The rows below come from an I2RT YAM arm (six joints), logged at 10 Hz.
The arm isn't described. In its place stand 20 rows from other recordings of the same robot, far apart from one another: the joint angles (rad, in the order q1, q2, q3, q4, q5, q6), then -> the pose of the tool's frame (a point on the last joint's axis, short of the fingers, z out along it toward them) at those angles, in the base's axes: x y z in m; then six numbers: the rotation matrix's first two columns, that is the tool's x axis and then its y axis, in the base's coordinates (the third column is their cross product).
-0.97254, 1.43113, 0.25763, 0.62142, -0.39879, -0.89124 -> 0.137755, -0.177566, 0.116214, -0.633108, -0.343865, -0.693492, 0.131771, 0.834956, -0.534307
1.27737, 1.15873, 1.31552, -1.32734, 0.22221, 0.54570 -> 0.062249, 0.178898, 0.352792, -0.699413, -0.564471, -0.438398, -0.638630, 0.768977, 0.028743
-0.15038, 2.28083, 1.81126, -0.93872, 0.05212, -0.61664 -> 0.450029, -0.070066, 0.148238, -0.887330, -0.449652, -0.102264, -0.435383, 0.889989, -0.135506
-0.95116, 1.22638, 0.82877, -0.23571, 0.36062, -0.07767 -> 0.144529, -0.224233, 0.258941, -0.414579, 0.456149, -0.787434, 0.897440, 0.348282, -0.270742
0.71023, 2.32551, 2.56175, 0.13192, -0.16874, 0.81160 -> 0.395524, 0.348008, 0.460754, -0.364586, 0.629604, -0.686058, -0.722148, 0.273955, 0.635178
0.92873, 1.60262, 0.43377, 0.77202, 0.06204, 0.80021 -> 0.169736, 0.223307, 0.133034, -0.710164, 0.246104, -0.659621, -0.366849, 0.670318, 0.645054
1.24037, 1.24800, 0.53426, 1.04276, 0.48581, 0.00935 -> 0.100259, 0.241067, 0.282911, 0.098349, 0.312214, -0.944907, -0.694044, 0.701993, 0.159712
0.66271, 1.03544, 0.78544, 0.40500, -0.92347, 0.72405 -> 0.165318, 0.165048, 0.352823, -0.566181, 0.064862, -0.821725, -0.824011, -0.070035, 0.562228
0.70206, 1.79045, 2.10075, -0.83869, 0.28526, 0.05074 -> 0.301117, 0.241569, 0.448573, -0.406444, -0.280034, -0.869704, -0.414058, 0.904972, -0.097886
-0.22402, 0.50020, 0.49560, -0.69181, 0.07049, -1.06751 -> 0.114131, -0.028576, 0.228741, -0.541924, -0.772747, -0.330424, -0.415598, 0.588131, -0.693816
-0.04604, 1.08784, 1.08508, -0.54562, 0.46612, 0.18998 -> 0.231867, -0.026699, 0.351475, -0.431272, 0.188742, -0.882259, 0.514938, 0.854452, -0.068922
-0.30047, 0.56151, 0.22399, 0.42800, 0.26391, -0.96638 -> 0.145789, -0.054895, 0.239347, -0.390241, -0.710686, -0.585352, 0.374408, 0.458328, -0.806074
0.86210, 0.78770, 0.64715, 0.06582, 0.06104, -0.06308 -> 0.127892, 0.145851, 0.317516, -0.003221, -0.100433, -0.994939, -0.719840, 0.690860, -0.067408
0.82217, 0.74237, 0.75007, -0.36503, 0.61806, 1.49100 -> 0.128440, 0.107944, 0.317828, -0.245861, 0.928969, -0.276710, 0.219167, 0.331357, 0.917697
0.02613, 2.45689, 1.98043, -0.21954, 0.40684, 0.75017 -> 0.551784, 0.000330, 0.153011, -0.278287, 0.619055, -0.734389, 0.641494, 0.688854, 0.337586
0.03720, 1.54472, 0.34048, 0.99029, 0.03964, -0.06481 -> 0.263882, 0.008409, 0.146928, -0.211829, -0.072642, -0.974603, -0.012208, 0.997353, -0.071685
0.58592, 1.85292, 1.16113, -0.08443, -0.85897, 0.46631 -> 0.309914, 0.238030, 0.188846, -0.886200, -0.235664, -0.398889, -0.462310, 0.393462, 0.794643
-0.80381, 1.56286, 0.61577, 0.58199, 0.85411, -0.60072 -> 0.189326, -0.235108, 0.178895, -0.747997, 0.241025, -0.618391, 0.653298, 0.103044, -0.750056
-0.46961, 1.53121, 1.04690, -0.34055, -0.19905, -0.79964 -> 0.295870, -0.142252, 0.236344, -0.688768, -0.438749, -0.577147, -0.243894, 0.889912, -0.385451
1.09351, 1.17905, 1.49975, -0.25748, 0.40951, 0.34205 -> 0.122490, 0.205993, 0.498412, -0.184732, 0.312596, -0.931750, -0.605371, 0.710663, 0.358447
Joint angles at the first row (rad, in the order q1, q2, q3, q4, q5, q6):
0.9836 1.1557 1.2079 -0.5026 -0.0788 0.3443
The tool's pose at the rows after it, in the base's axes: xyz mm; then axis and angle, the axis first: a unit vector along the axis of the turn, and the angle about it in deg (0 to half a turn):
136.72 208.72 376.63 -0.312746 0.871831 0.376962 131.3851
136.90 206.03 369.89 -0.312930 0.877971 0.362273 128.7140
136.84 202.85 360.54 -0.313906 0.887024 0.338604 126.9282
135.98 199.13 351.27 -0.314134 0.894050 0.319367 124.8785
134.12 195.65 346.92 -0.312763 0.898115 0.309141 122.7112
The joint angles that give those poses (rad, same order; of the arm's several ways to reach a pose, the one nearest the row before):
0.9836 1.1336 1.1770 -0.4831 -0.0509 0.3271
0.9836 1.1145 1.1332 -0.4435 -0.0048 0.3019
0.9836 1.0973 1.0885 -0.4221 0.0433 0.2756
0.9848 1.0748 1.0374 -0.3886 0.0891 0.2516
0.9890 1.0519 1.0012 -0.3569 0.1276 0.2348

